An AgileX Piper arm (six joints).
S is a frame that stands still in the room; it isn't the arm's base.
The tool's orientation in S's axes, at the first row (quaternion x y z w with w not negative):
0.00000, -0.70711, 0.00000, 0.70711
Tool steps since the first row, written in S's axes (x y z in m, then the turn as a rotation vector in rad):
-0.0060, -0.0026, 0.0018, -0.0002, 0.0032, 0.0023
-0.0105, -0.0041, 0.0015, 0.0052, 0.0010, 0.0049
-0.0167, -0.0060, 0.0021, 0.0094, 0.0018, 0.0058
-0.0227, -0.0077, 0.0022, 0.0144, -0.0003, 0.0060
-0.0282, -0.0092, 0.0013, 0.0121, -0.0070, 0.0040
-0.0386, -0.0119, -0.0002, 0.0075, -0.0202, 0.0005
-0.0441, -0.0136, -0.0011, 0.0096, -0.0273, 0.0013
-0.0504, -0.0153, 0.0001, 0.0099, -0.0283, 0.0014
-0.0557, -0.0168, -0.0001, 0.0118, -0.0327, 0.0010
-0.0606, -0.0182, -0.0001, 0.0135, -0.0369, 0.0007
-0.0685, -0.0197, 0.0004, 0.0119, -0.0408, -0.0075
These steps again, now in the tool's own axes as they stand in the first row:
0.0018, -0.0026, 0.0060, 0.0023, 0.0032, 0.0002
0.0015, -0.0041, 0.0105, 0.0049, 0.0010, -0.0052
0.0021, -0.0060, 0.0167, 0.0058, 0.0018, -0.0094
0.0022, -0.0077, 0.0227, 0.0060, -0.0003, -0.0144
0.0013, -0.0092, 0.0282, 0.0040, -0.0070, -0.0121
-0.0002, -0.0119, 0.0386, 0.0005, -0.0202, -0.0075
-0.0011, -0.0136, 0.0441, 0.0013, -0.0273, -0.0096
0.0001, -0.0153, 0.0504, 0.0014, -0.0283, -0.0099
-0.0001, -0.0168, 0.0557, 0.0010, -0.0327, -0.0118
-0.0001, -0.0182, 0.0606, 0.0007, -0.0369, -0.0135
0.0004, -0.0197, 0.0685, -0.0075, -0.0408, -0.0119

